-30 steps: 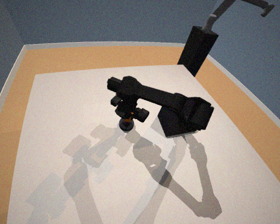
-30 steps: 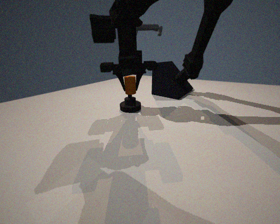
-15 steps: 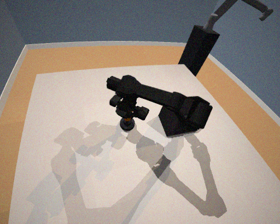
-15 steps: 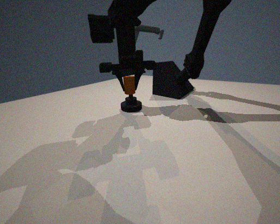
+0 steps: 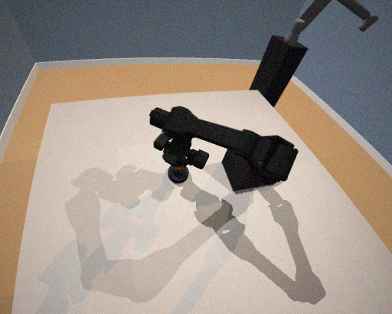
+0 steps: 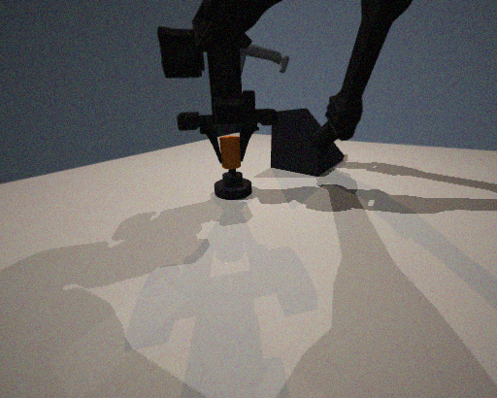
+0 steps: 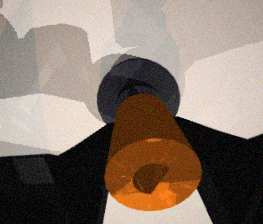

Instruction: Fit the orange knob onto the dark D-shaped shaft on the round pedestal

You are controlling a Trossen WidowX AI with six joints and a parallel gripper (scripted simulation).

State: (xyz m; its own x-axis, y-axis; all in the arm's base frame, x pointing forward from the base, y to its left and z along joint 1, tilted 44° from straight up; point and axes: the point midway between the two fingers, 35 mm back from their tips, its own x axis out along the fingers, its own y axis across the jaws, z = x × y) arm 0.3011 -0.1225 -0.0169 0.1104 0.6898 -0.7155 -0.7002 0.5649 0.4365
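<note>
Now: gripper tip 2 cm below the orange knob. Also, from my gripper tip: round dark pedestal (4 cm below).
</note>
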